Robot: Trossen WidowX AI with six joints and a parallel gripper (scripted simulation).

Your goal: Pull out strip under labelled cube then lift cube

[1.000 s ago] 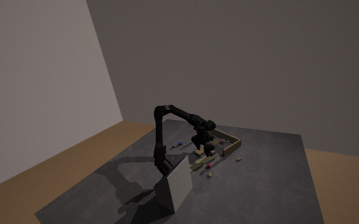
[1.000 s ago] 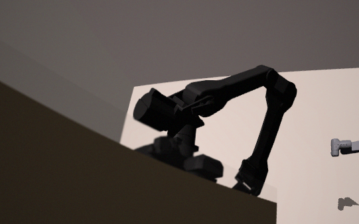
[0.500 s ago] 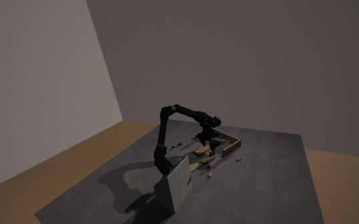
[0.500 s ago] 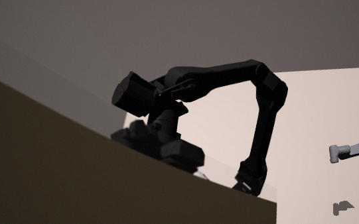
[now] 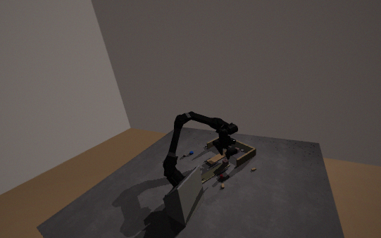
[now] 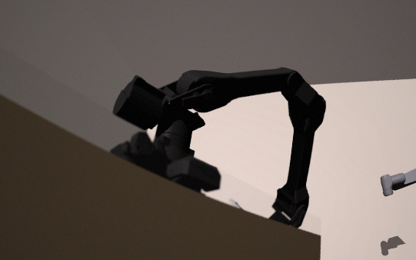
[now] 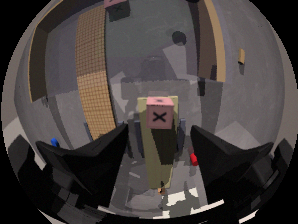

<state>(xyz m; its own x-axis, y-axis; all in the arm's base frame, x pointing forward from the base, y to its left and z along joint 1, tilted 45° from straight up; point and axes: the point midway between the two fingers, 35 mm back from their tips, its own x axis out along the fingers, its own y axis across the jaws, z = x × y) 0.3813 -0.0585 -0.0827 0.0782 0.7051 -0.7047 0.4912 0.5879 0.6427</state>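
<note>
My gripper tip is now 130 mm past the small red piece, 50 mm above it and 20 mm to the left of it. Also, from my gripper tip: small blue piece 300 mm to the left, 50 mm below, 40 mm ahead.
</note>
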